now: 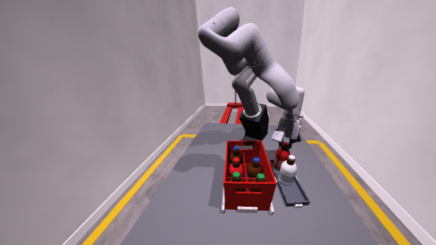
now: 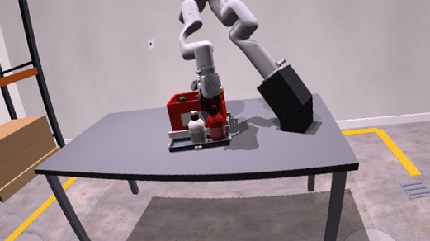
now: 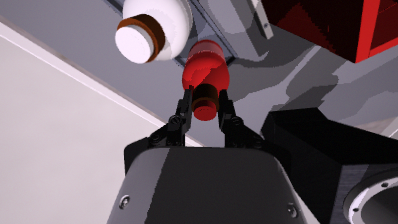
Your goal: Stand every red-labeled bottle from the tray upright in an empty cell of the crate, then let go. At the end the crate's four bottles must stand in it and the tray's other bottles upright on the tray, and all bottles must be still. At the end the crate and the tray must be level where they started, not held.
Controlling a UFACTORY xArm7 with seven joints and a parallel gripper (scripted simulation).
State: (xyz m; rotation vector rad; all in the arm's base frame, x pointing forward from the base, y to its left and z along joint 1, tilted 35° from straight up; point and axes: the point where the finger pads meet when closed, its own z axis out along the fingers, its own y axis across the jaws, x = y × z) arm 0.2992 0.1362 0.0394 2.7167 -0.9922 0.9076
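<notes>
Right now the white bottle is 9 cm below my hand and 9 cm ahead of it. Round my hand: red crate (21 cm to the right, 10 cm ahead, 9 cm below); then dark tray (16 cm below, 9 cm ahead).
</notes>
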